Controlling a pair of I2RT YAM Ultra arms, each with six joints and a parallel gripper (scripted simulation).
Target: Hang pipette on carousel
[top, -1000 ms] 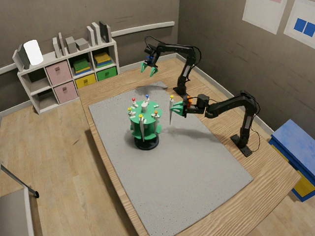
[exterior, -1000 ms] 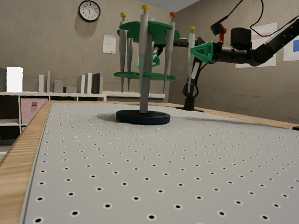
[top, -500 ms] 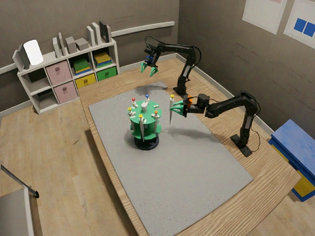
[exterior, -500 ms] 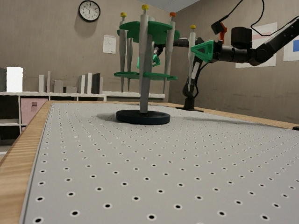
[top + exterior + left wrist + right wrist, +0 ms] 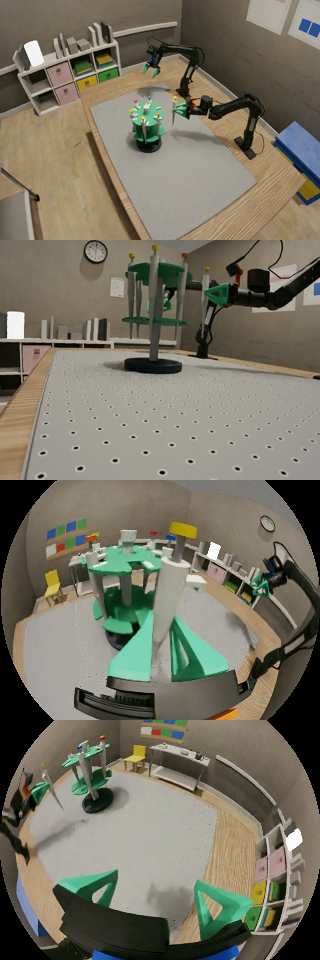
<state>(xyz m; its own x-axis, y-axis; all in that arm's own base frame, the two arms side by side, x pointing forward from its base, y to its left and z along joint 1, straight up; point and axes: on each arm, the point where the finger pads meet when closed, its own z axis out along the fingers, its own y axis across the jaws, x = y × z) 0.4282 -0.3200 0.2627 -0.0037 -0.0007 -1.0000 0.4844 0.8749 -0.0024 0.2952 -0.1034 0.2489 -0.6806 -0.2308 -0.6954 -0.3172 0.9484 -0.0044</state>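
The hand pipette is 2 cm below my left hand and 1 cm to the right of it.
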